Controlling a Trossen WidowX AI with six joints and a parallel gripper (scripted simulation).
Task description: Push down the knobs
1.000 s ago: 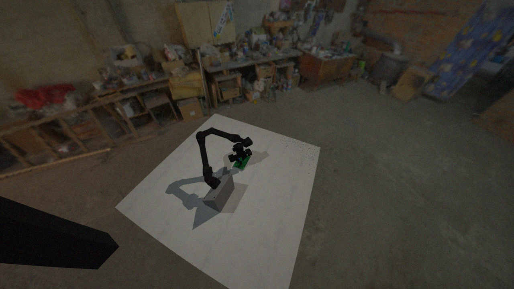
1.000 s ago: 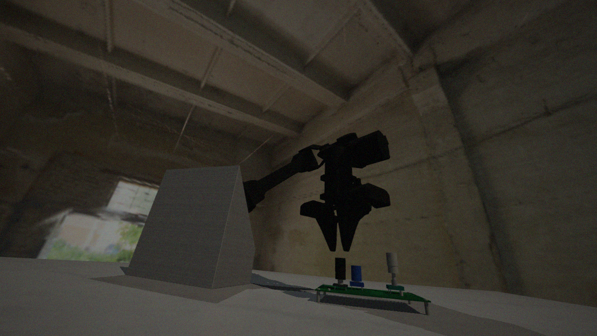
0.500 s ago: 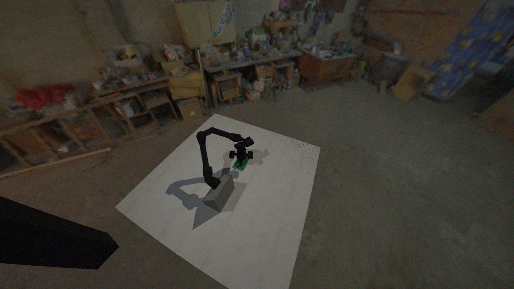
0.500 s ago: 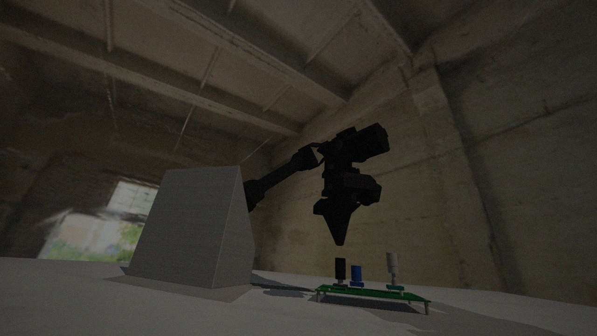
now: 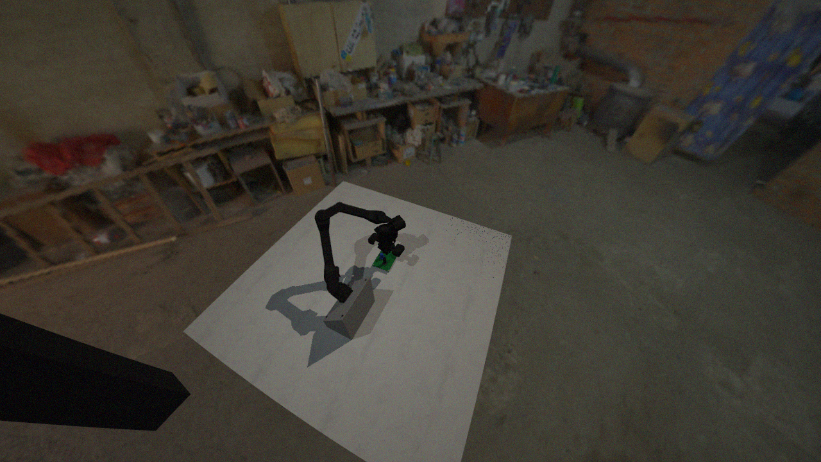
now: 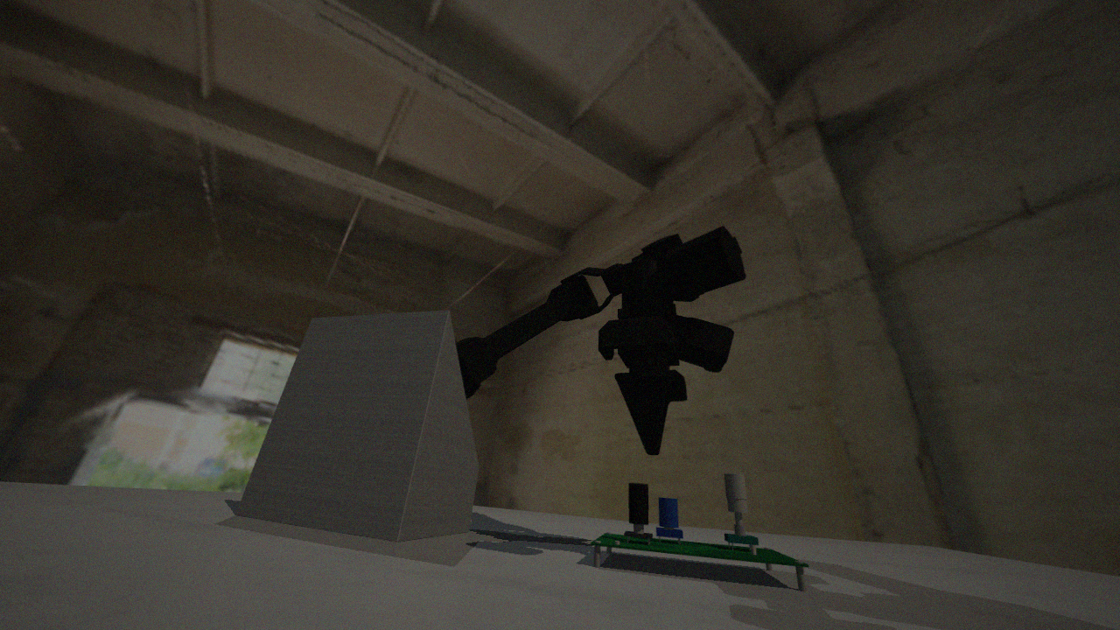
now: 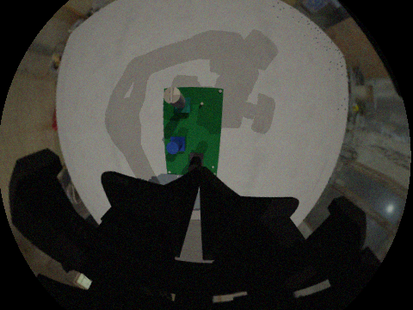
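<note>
Right now the black knob is 2 cm behind my gripper tip, 1 cm to the left of it and 5 cm below it. From my gripper tip the other things lie so: white knob: 7 cm ahead, 4 cm to the left, 2 cm below.
</note>
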